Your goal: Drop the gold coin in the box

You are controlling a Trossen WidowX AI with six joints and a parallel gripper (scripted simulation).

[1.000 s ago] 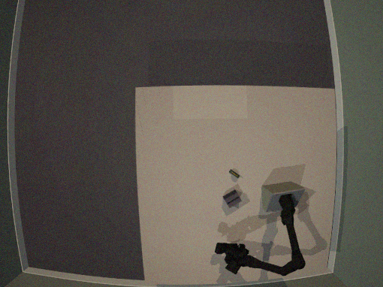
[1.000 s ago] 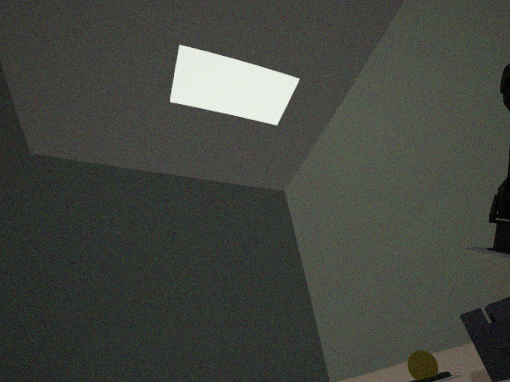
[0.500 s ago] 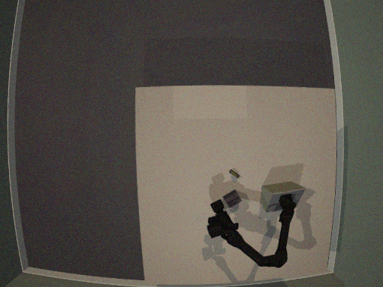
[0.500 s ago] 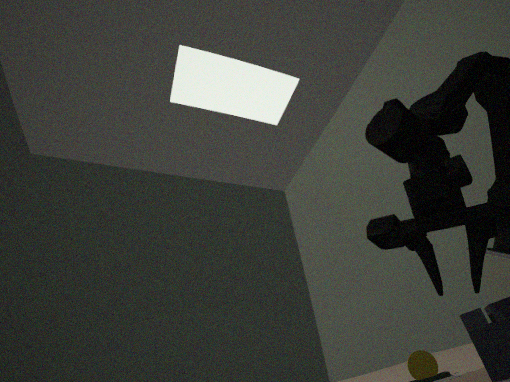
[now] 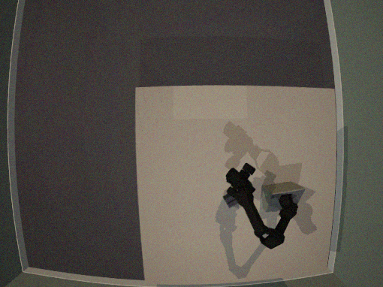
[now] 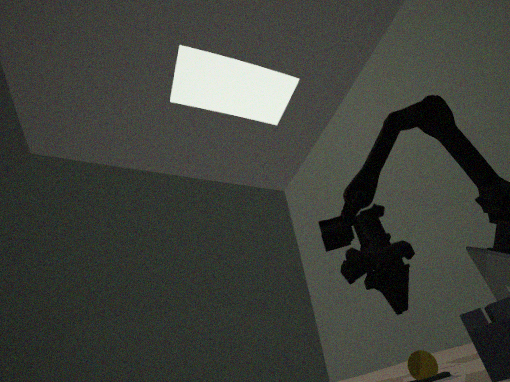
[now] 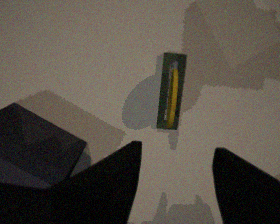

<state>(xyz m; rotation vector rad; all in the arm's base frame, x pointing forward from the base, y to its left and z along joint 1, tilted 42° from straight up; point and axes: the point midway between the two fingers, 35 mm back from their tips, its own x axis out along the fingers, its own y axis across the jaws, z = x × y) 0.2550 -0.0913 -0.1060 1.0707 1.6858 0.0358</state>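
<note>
Now: gripper tip 90 mm above the gold coin.
</note>
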